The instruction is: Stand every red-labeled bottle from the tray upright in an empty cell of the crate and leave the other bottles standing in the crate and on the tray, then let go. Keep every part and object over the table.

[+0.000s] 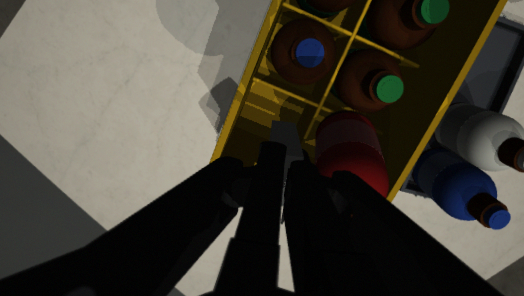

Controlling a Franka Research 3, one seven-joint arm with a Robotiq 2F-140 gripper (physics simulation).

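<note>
The yellow crate [242, 95] holds the red bottle [350, 142], which appears to stand in the end cell on the tray side. Its neck and cap are hidden behind the gripper. My gripper [280, 140] is shut and empty, with its tips over the cell to the left of the red bottle; no bottle shows in the visible part of that cell. A brown bottle with a blue cap [310, 52] and brown bottles with green caps [389, 89] [434, 10] stand in other cells. On the tray [492, 55] are a white bottle [492, 140] and a blue bottle [462, 192].
Another brown bottle [327, 4] is cut off at the top edge. The crate's right wall runs between the red bottle and the tray bottles. The pale table top [100, 100] extends left of the crate, with its edge at the lower left.
</note>
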